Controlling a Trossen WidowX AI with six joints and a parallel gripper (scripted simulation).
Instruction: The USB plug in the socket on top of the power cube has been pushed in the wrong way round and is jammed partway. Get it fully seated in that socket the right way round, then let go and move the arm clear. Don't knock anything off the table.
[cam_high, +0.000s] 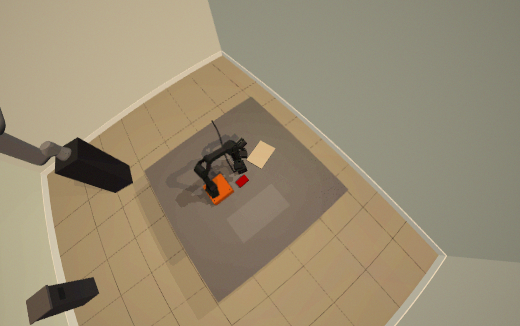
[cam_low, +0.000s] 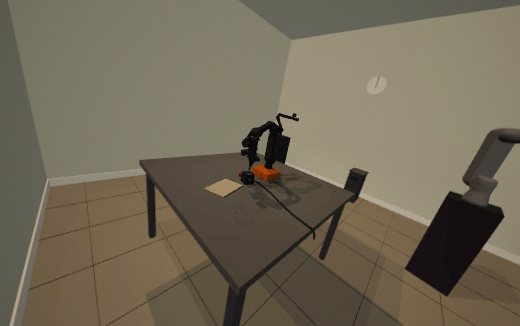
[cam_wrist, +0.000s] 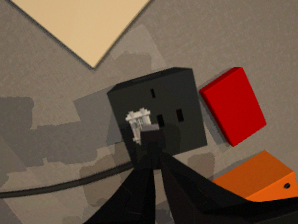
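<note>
My gripper tip is 20 mm above the USB plug. Round my gripper tip: red block 120 mm below, 110 mm to the right, 50 mm behind; flat tan pad 210 mm ahead, 130 mm below, 20 mm to the left.
</note>
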